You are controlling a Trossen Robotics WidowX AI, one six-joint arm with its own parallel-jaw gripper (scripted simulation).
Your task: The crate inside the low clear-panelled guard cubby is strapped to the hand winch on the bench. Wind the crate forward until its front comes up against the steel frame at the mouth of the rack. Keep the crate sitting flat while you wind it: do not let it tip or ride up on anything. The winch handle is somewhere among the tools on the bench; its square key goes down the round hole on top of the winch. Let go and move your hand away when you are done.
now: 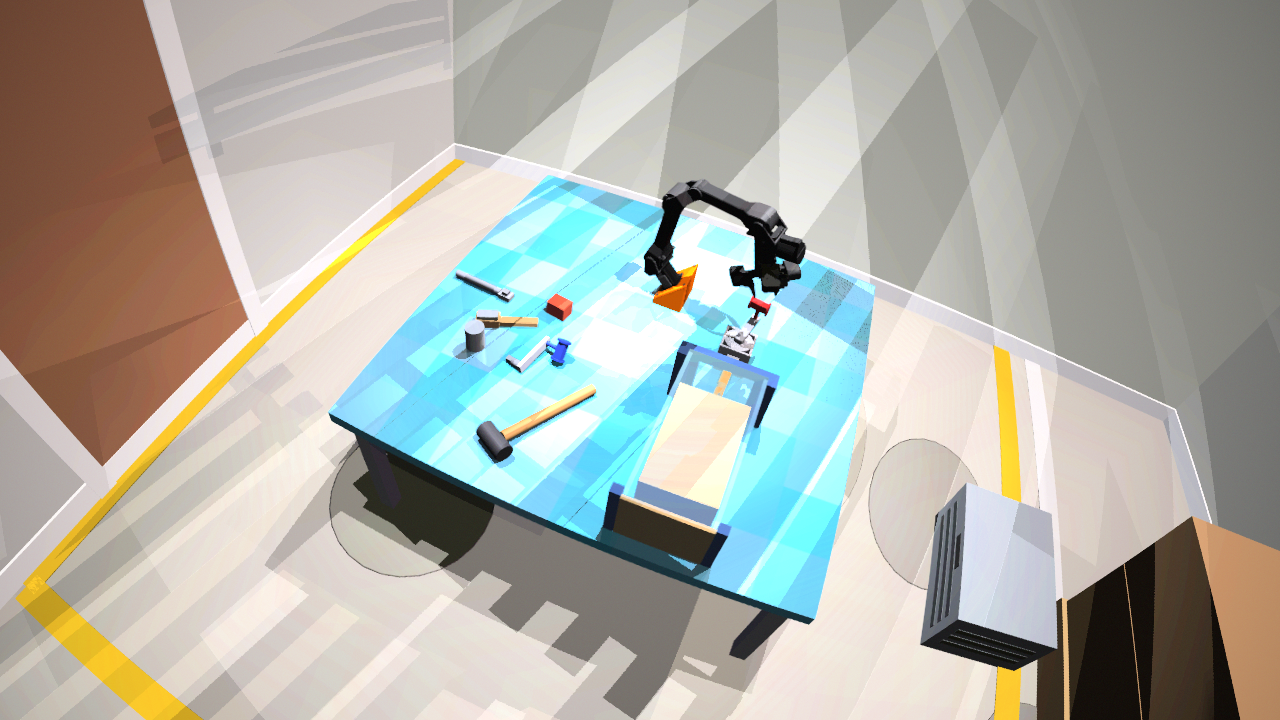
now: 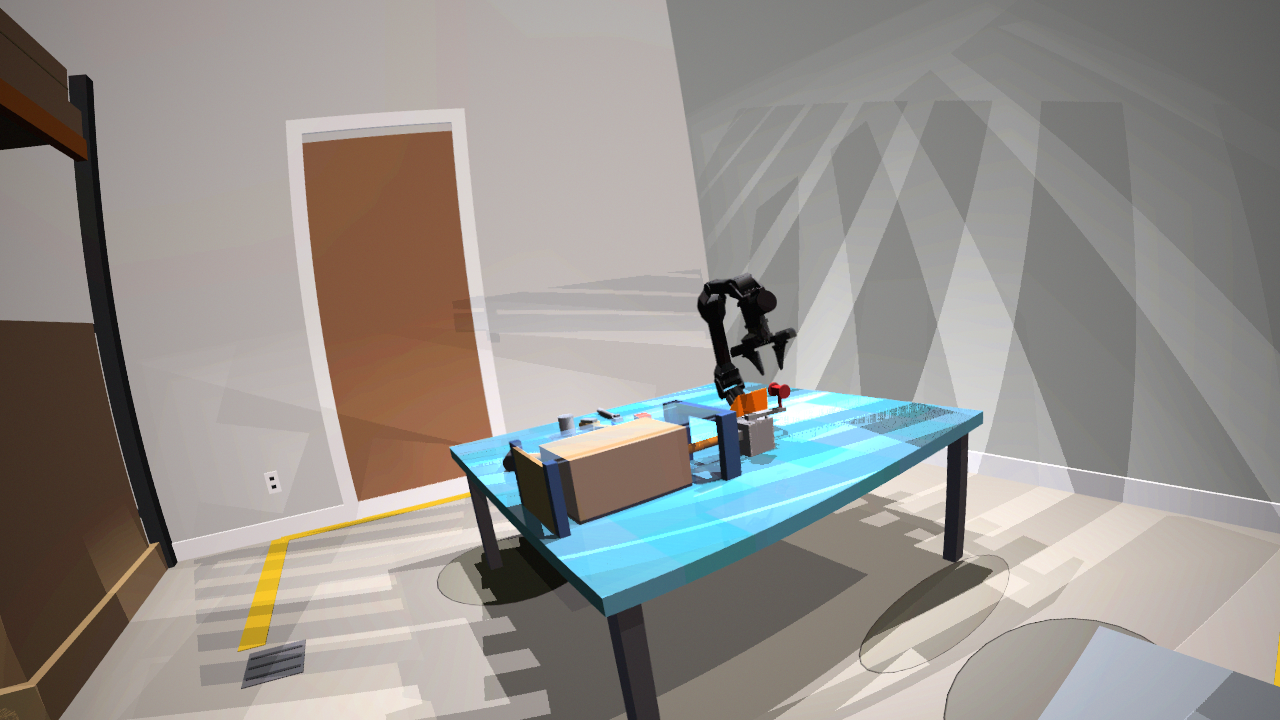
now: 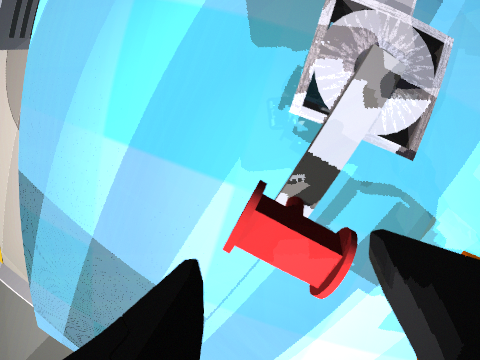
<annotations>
gripper: image 1; image 2 772,372; image 3
same spot on gripper: (image 3: 425,285) = (image 1: 753,292)
</annotations>
